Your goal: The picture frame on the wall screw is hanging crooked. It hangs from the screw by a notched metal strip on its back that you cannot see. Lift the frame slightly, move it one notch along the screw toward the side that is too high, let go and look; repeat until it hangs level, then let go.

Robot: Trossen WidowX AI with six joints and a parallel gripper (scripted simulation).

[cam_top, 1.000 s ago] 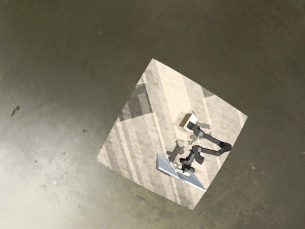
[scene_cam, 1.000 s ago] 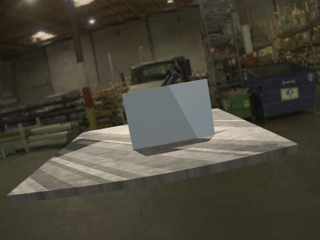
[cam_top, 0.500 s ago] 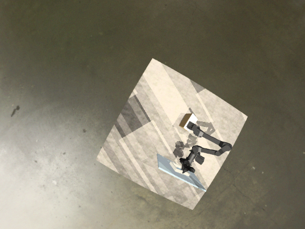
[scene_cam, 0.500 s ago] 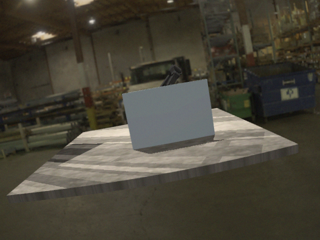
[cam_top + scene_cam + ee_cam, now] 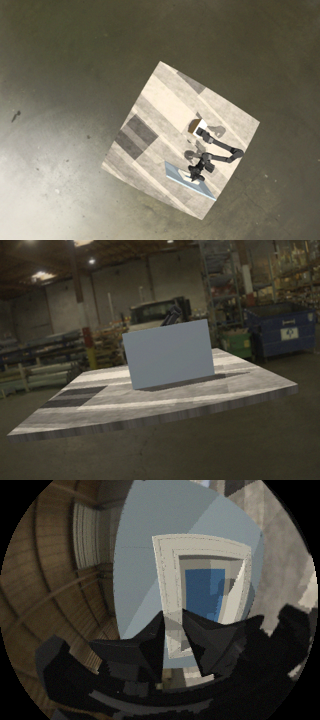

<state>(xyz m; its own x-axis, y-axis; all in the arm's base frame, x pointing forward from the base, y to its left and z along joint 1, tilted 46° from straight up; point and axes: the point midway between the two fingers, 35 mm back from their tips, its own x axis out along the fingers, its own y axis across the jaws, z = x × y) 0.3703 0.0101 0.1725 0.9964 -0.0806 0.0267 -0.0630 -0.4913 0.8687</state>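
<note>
My gripper tip is now 1 cm to the left of the picture frame and 5 cm above it. From my gripper tip the other things lie so: pale blue wall panel (2 cm ahead, 7 cm below).
</note>
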